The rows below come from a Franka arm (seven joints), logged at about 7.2 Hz.
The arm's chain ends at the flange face. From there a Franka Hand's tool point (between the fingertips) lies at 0.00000 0.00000 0.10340 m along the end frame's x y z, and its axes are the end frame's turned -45 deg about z.
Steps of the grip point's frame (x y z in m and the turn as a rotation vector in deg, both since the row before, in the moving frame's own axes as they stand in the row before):
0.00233, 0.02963, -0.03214, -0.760, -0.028, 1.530
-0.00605, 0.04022, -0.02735, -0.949, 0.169, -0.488
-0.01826, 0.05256, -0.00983, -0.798, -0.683, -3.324
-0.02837, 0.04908, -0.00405, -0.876, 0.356, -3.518
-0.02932, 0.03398, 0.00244, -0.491, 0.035, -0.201
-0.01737, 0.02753, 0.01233, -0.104, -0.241, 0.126
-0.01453, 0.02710, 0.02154, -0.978, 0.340, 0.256
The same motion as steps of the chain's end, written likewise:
0.02168, 0.01829, -0.03213, -0.557, 0.518, 1.530
0.02273, 0.03173, -0.02734, -0.552, 0.791, -0.488
0.02405, 0.04819, -0.00981, -1.047, 0.081, -3.324
0.01305, 0.05415, -0.00404, -0.368, 0.871, -3.518
0.00262, 0.04418, 0.00244, -0.322, 0.372, -0.201
0.00736, 0.03131, 0.01233, -0.244, -0.097, 0.126
0.00721, 0.02862, 0.02156, -0.451, 0.932, 0.256

